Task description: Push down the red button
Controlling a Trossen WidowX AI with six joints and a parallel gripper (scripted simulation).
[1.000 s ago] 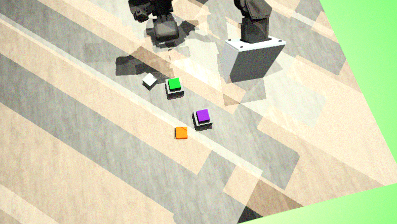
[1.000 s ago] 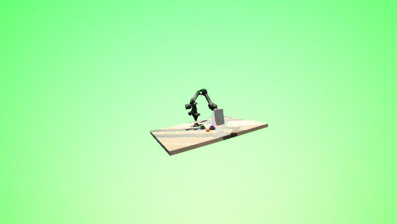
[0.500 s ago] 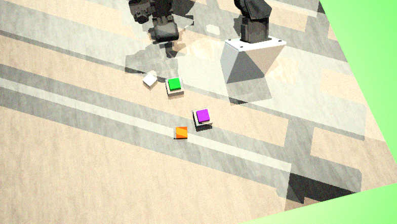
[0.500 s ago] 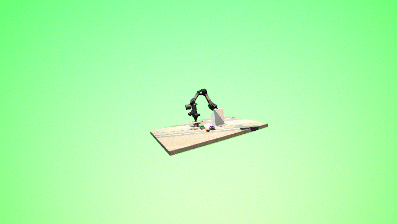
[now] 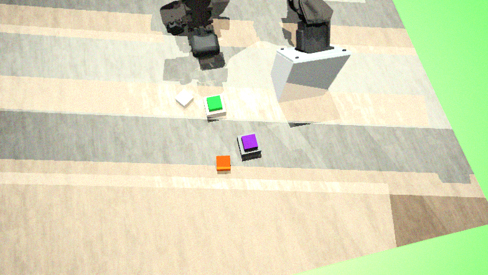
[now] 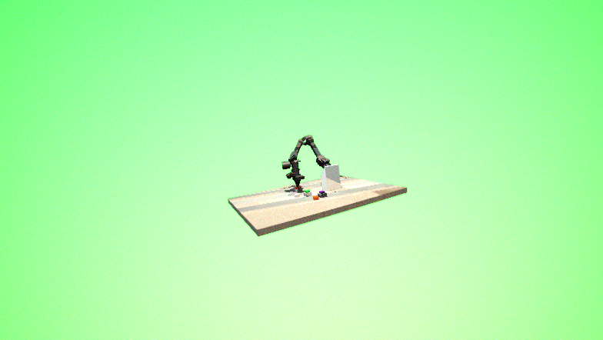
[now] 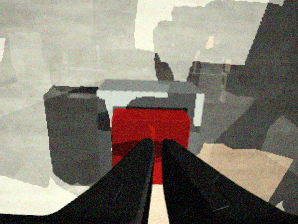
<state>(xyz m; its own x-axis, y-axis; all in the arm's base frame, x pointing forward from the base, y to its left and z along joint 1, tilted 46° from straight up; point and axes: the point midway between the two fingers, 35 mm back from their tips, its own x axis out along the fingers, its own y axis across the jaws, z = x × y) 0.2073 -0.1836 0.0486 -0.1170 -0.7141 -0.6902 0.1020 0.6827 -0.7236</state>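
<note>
My gripper tip is now 10 mm above the red button. Also, from my gripper tip: white block (130 mm to the left, 80 mm ahead, 30 mm below); then green button (170 mm to the left, 20 mm ahead, 10 mm below); then purple button (290 mm to the left, 30 mm behind, 10 mm below).
</note>
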